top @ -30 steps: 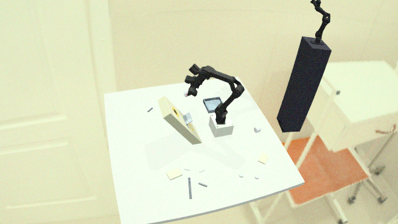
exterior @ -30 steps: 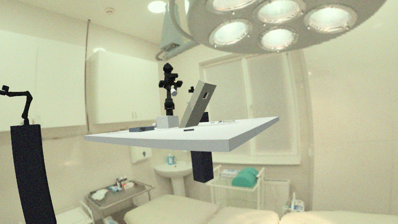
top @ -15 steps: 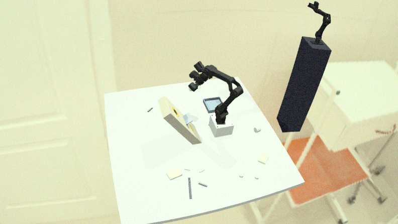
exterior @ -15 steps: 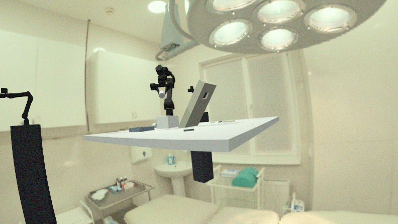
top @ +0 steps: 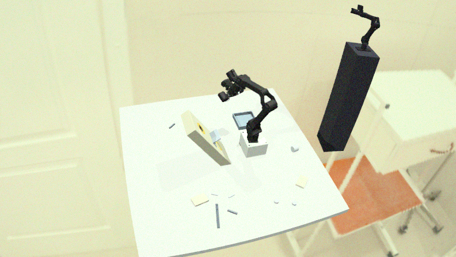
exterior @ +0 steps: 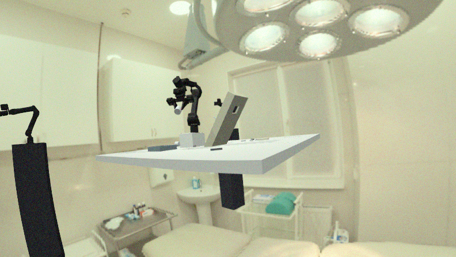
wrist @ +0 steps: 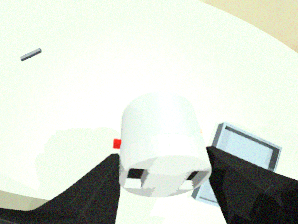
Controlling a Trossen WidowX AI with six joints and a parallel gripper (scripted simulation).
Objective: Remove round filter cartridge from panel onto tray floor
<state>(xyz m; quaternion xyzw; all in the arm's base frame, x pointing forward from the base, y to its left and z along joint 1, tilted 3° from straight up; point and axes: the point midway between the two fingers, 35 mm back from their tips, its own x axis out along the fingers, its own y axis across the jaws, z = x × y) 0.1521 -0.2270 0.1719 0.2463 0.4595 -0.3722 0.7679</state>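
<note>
Now: gripper tip 17 cm past the blue-grey tray, 6 cm to the left of it and 25 cm above it. The rest, counted from my gripper tip: cream service panel (15 cm ahead, 29 cm to the left, 8 cm below); then round white filter cartridge (right at my gripper tip).
</note>
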